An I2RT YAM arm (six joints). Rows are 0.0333 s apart.
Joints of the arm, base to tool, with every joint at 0 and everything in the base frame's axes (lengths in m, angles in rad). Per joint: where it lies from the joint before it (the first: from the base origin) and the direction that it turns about. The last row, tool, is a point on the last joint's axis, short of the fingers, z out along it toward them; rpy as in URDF.
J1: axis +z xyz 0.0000 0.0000 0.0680
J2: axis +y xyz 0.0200 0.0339 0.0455
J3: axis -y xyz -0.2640 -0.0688 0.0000
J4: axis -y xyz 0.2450 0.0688 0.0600
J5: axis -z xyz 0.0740 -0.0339 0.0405
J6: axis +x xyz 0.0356 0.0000 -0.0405
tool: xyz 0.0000 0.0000 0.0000 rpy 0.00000 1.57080 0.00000
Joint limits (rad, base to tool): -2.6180..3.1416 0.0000..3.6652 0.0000..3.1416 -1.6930..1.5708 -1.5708..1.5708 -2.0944..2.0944
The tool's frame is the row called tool.
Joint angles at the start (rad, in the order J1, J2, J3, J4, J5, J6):
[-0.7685, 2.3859, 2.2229, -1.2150, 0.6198, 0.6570]
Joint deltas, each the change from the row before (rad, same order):
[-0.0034, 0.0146, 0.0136, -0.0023, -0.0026, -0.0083]
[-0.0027, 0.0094, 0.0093, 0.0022, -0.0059, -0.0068]
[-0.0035, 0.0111, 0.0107, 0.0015, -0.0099, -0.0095]
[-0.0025, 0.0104, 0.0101, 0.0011, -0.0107, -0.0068]
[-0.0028, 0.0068, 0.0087, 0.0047, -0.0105, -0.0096]
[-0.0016, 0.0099, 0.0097, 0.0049, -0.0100, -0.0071]
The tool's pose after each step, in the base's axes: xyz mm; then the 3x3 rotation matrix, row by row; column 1 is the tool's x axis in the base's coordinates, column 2 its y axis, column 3 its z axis. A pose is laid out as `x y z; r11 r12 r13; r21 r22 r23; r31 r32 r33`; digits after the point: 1 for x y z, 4 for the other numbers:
333.7 -353.5 209.7; -0.1700 0.9407 -0.2936; 0.8530 -0.0088 -0.5219; -0.4935 -0.3391 -0.8009
334.2 -355.6 207.8; -0.1723 0.9414 -0.2900; 0.8546 -0.0035 -0.5193; -0.4899 -0.3373 -0.8039
334.6 -358.1 205.3; -0.1762 0.9423 -0.2847; 0.8579 0.0051 -0.5138; -0.4827 -0.3347 -0.8093
335.3 -360.0 203.0; -0.1784 0.9437 -0.2785; 0.8612 0.0129 -0.5081; -0.4759 -0.3304 -0.8151
335.8 -362.1 202.0; -0.1811 0.9459 -0.2691; 0.8624 0.0213 -0.5057; -0.4726 -0.3237 -0.8197
337.0 -363.9 199.9; -0.1834 0.9479 -0.2604; 0.8639 0.0290 -0.5028; -0.4691 -0.3172 -0.8242

